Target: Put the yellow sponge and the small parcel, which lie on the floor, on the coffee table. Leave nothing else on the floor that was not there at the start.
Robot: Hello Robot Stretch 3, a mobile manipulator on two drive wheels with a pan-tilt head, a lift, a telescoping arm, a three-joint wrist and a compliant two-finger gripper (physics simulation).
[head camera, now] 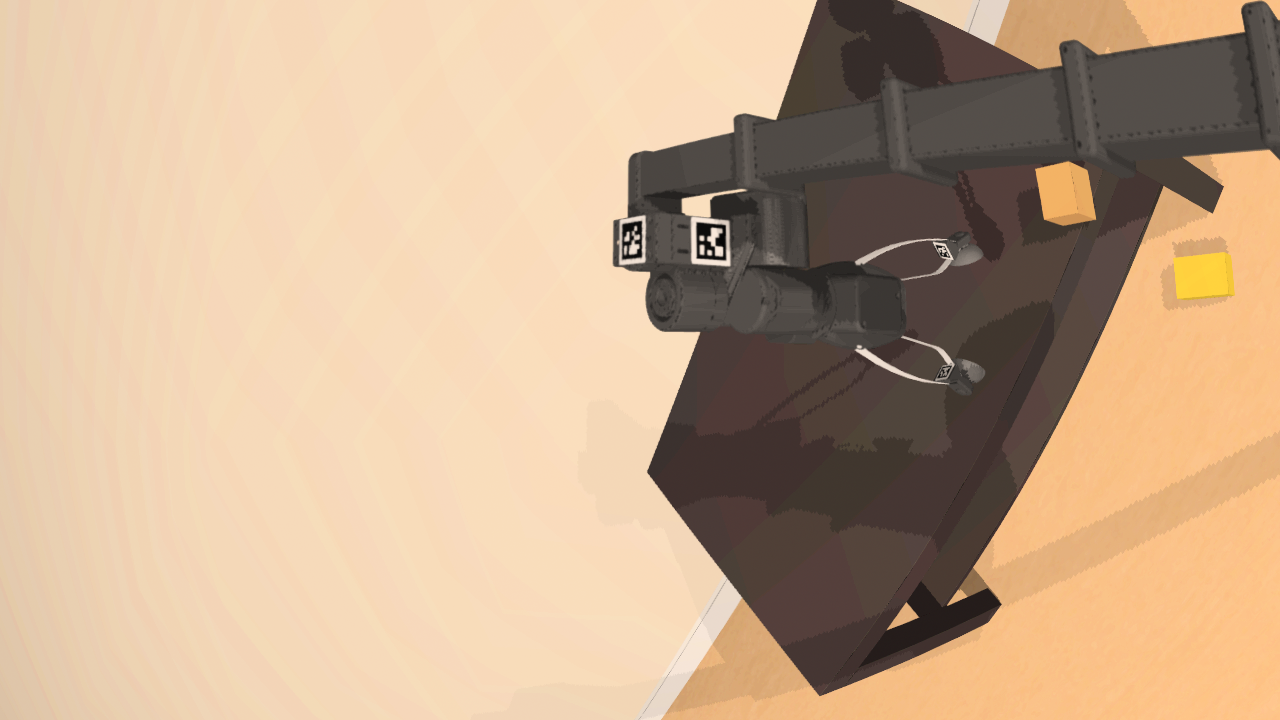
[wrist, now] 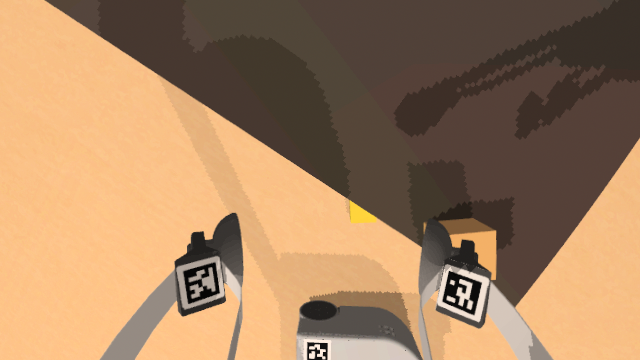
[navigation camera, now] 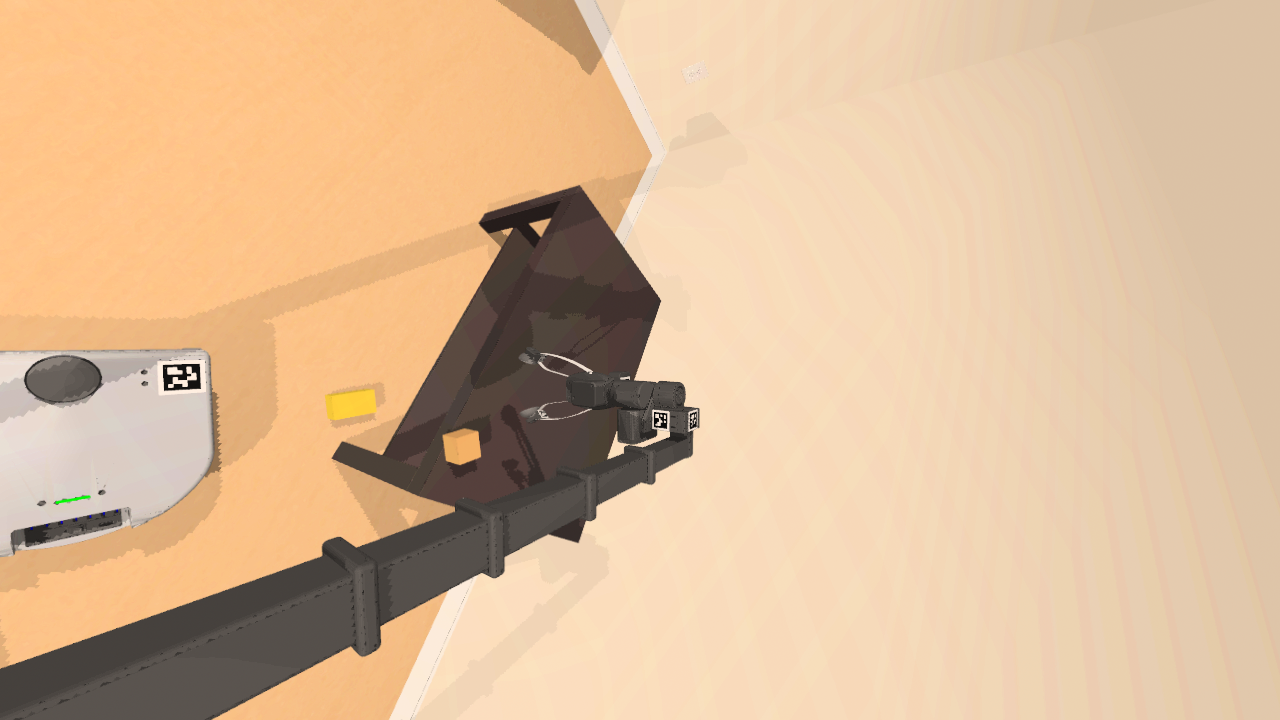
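Seen in the pictures: gripper, fingertip midpoint: [head camera: 977, 313] [wrist: 330, 242] [navigation camera: 523, 384]; robot's base at its link origin: [navigation camera: 65, 376].
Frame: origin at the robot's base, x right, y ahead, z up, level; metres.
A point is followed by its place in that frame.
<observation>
The yellow sponge [head camera: 1202, 275] @[x 0.450, y -0.102, z 0.046 m] [navigation camera: 351, 403] @[x 0.446, y -0.098, z 0.046 m] [wrist: 361, 212] @[x 0.430, y -0.098, z 0.046 m] lies on the floor between the coffee table and the robot base; in the wrist view the table edge hides part of it. The small parcel [head camera: 1063, 194] @[x 0.482, y -0.151, z 0.501 m] [navigation camera: 461, 446] @[x 0.475, y -0.149, z 0.500 m] [wrist: 485, 250] @[x 0.500, y -0.172, z 0.500 m], an orange-tan box, rests on the dark coffee table [head camera: 760, 537] @[x 1.053, y 0.290, z 0.451 m] [navigation camera: 617, 259] @[x 1.069, y 0.336, z 0.450 m] [wrist: 550, 200] @[x 0.541, y -0.269, z 0.451 m] close to its near edge. My gripper [head camera: 966, 313] @[x 0.542, y -0.022, z 0.611 m] [navigation camera: 532, 385] @[x 0.542, y -0.022, z 0.611 m] [wrist: 330, 242] @[x 0.542, y -0.022, z 0.611 m] is open, with nothing between its fingers. It hangs above the table top, to one side of the parcel and apart from it. In the wrist view the right finger covers part of the parcel.
My telescoping arm [head camera: 975, 129] @[x 0.279, y -0.096, z 0.966 m] [navigation camera: 537, 514] @[x 0.259, y -0.097, z 0.966 m] reaches across the table above the parcel's side. The robot base [navigation camera: 116, 447] @[x 0.049, y -0.115, z 0.160 m] [wrist: 365, 347] @[x 0.146, y -0.109, z 0.160 m] stands on the floor beyond the sponge. A pale wall [head camera: 313, 358] @[x 1.276, y 0.036, z 1.046 m] [navigation camera: 939, 358] @[x 1.269, y 0.025, z 1.326 m] rises behind the table. The table's dark foot bars stick out at its ends.
</observation>
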